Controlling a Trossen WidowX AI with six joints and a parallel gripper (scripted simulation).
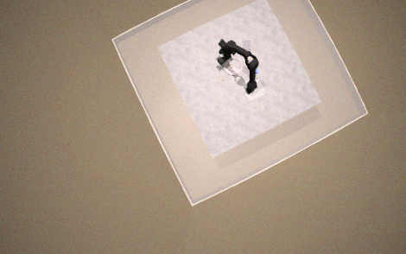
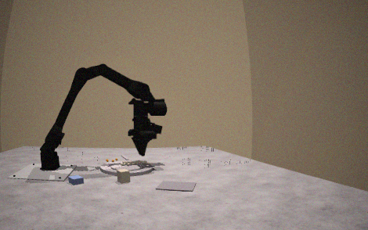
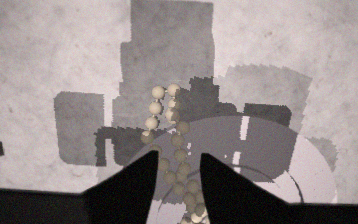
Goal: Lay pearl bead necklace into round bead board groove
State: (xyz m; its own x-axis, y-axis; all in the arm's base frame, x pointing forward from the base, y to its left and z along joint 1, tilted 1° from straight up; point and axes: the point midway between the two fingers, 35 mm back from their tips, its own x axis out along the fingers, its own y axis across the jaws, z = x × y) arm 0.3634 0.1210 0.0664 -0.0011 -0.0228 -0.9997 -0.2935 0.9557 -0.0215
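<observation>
Right now my gripper tip is 70 mm to the left of the round bead board, 60 mm past it and 30 mm above it. The rest, counted from my gripper tip: flat grey plate: 290 mm to the right, 90 mm ahead, 40 mm below; then cream cube: 230 mm to the right, 60 mm behind, 30 mm below; then blue block: 270 mm to the right, 210 mm behind, 30 mm below.
</observation>
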